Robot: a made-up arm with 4 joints.
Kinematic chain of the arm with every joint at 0, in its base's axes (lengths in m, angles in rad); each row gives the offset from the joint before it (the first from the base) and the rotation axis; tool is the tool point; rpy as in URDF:
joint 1: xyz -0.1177 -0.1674 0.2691 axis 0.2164 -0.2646 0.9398
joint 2: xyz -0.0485 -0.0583 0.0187 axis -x
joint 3: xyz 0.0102 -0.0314 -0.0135 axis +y
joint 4: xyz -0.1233 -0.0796 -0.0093 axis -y
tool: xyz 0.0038 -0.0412 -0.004 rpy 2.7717 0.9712 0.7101
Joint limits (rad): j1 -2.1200..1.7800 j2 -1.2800..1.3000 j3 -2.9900..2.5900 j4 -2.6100..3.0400
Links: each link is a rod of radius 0.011 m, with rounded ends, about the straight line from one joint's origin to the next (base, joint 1, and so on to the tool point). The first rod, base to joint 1, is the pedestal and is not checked.
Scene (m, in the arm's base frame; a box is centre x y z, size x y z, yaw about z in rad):
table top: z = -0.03
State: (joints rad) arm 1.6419 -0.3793 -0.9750 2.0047
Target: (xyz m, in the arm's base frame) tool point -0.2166 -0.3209 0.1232
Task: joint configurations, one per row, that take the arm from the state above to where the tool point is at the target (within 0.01 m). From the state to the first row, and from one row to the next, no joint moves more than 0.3 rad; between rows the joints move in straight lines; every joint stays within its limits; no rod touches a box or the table.
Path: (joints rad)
1: 1.3827 -0.4902 -0.8055 1.9455
2: 1.1235 -0.6011 -0.6360 1.8863
3: 0.8643 -0.7120 -0.4665 1.8272
4: 0.6051 -0.8229 -0.2970 1.7680
5: 0.3459 -0.9338 -0.1275 1.7088

